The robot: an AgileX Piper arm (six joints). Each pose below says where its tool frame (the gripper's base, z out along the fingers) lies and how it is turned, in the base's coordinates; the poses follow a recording.
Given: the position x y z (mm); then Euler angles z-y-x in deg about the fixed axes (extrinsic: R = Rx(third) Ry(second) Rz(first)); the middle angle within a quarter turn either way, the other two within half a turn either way.
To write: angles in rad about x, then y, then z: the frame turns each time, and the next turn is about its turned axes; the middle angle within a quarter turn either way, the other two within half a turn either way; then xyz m. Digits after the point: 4 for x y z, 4 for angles.
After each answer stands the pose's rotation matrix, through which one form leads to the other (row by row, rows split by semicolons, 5 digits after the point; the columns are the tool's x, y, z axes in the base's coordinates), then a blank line. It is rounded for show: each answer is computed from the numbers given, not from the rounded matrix.
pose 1, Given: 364.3 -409.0 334.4 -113.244 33.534 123.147
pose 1, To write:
2.1493 0.5853 -1.9765 0.3643 -0.4090 0.3344
-0.32896 0.76590 0.55243; 0.31987 0.64078 -0.69791; -0.88852 -0.05288 -0.45578

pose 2, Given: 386.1 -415.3 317.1 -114.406 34.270 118.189
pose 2, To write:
2.0628 0.5981 -1.9968 0.3861 -0.4153 0.3171
-0.34147 0.75255 0.56309; 0.22510 0.64715 -0.72838; -0.91254 -0.12197 -0.39037

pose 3, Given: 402.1 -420.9 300.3 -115.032 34.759 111.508
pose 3, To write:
1.9462 0.6067 -2.0077 0.4021 -0.4209 0.3003
-0.34762 0.74439 0.57013; 0.10776 0.63573 -0.76435; -0.93142 -0.20427 -0.30121

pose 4, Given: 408.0 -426.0 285.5 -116.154 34.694 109.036
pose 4, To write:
1.9030 0.6055 -2.0273 0.4080 -0.4260 0.2855
-0.36242 0.73802 0.56919; 0.05560 0.62674 -0.77724; -0.93036 -0.25004 -0.26817

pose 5, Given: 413.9 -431.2 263.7 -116.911 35.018 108.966
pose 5, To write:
1.9018 0.6112 -2.0405 0.4139 -0.4312 0.2637
-0.37067 0.73029 0.57383; 0.04419 0.63101 -0.77451; -0.92771 -0.26173 -0.26617

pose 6, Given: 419.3 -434.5 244.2 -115.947 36.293 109.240
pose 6, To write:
1.9066 0.6334 -2.0237 0.4193 -0.4345 0.2442
-0.35266 0.72476 0.59191; 0.05179 0.64670 -0.76098; -0.93432 -0.23771 -0.26560

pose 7, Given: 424.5 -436.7 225.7 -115.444 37.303 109.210
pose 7, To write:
1.9061 0.6511 -2.0149 0.4245 -0.4367 0.2257
-0.34174 0.71829 0.60603; 0.05125 0.65814 -0.75115; -0.93839 -0.22564 -0.26173

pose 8, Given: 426.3 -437.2 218.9 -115.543 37.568 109.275
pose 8, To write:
1.9072 0.6557 -2.0166 0.4263 -0.4372 0.2189
-0.34177 0.71516 0.60970; 0.04968 0.66161 -0.74820; -0.93847 -0.22542 -0.26165

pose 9, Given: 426.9 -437.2 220.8 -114.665 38.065 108.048
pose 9, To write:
1.8858 0.6644 -2.0013 0.4269 -0.4372 0.2208
-0.32855 0.71548 0.61656; 0.03691 0.66202 -0.74857; -0.94376 -0.22319 -0.24392

